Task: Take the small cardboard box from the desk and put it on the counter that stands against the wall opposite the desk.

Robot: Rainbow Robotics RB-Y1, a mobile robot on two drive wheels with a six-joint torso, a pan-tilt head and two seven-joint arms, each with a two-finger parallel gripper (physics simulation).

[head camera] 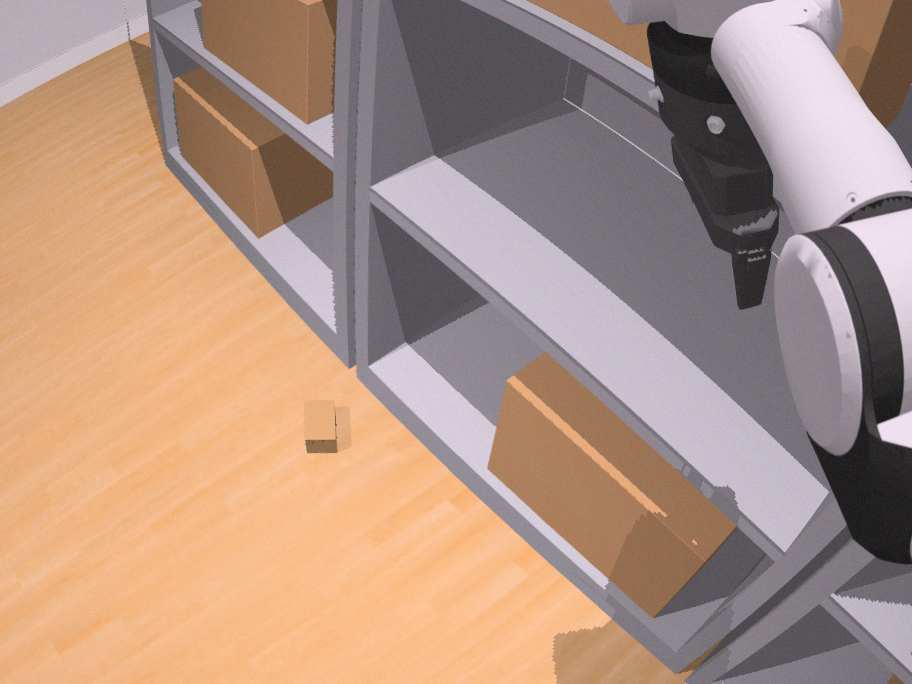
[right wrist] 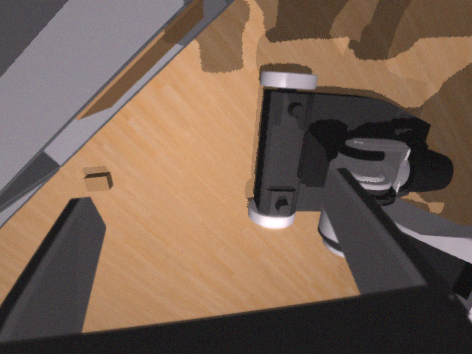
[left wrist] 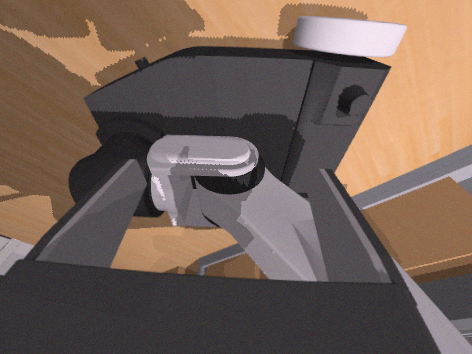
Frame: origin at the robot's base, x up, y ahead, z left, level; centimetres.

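Seen in the pictures: left gripper, fingertip midpoint: (left wrist: 226,175); right gripper, fingertip midpoint: (head camera: 726,251) (right wrist: 213,198).
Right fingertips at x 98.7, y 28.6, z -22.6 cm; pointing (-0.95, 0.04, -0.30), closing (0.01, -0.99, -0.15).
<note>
Pixels of each thing's middle, then the offset from my right fingertips to it.
- small cardboard box at the middle of its body: (head camera: 320,426) (right wrist: 98,181) dx -96.2, dy +43.4, dz +40.3 cm
- large carton at the middle of its body: (head camera: 644,462) (right wrist: 109,20) (left wrist: 412,240) dx -77.6, dy +27.9, dz -16.7 cm
A small cardboard box (head camera: 320,427) (right wrist: 97,182) lies on the wooden floor beside the foot of a grey shelf unit, apart from both grippers. My right gripper (head camera: 749,303) (right wrist: 213,198) is open and empty; in the head camera it hangs in front of the shelf unit, well above the floor. In the right wrist view the box shows just beyond the left-hand fingertip. My left gripper (left wrist: 226,175) is open with nothing between its fingers; the robot's own base and body show behind them. A desk and a counter cannot be made out in these views.
The grey shelf unit (head camera: 353,184) runs diagonally across the head view, its bottom edge close to the small box. A large carton (head camera: 567,471) stands on its low shelf, and another carton (head camera: 213,158) stands farther left. The robot's wheeled base (right wrist: 282,150) shows in the right wrist view.
</note>
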